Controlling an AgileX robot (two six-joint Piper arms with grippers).
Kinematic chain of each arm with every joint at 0, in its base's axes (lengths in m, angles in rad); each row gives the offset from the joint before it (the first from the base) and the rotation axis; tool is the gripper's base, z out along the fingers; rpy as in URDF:
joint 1: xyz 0 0 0.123 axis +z
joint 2: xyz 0 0 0 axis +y
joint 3: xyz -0.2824 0 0.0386 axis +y
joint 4: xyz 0.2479 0 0.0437 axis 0.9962 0 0.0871
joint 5: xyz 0 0 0 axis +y
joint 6: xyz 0.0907 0 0.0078 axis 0.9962 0 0.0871
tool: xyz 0 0 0 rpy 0 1.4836 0
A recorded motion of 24 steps. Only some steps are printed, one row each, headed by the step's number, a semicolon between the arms.
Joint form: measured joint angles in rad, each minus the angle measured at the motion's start. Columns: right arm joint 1, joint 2, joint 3, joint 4, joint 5, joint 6; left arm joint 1, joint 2, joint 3, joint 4, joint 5, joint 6.
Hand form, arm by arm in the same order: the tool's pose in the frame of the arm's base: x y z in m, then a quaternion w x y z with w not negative. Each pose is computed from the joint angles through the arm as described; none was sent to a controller.
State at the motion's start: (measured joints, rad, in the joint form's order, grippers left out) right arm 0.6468 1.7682 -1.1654 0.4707 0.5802 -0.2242; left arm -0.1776 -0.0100 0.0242 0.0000 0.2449 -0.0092
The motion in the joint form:
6: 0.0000 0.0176 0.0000 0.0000 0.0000 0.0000; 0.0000 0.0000 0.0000 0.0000 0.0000 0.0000
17: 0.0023 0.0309 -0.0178 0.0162 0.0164 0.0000; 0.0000 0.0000 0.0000 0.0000 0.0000 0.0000
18: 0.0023 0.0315 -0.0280 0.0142 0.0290 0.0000; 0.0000 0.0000 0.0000 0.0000 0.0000 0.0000
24: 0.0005 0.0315 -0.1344 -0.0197 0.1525 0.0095; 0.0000 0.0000 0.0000 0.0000 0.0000 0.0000
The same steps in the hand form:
6: 0.2799 0.2398 0.2050 0.18017 -0.25361 0.92661 0.21120; 0.0545 -0.0098 0.1833 0.64099 0.06435 0.76249 -0.06004
17: 0.2812 0.2435 0.2047 0.17243 -0.25117 0.92732 0.21738; 0.0545 -0.0098 0.1833 0.64099 0.06435 0.76249 -0.06004
18: 0.2817 0.2443 0.2068 0.17087 -0.25378 0.92672 0.21817; 0.0545 -0.0098 0.1833 0.64099 0.06435 0.76249 -0.06004
24: 0.2872 0.2504 0.2314 0.16205 -0.27910 0.92028 0.22121; 0.0545 -0.0098 0.1833 0.64099 0.06435 0.76249 -0.06004

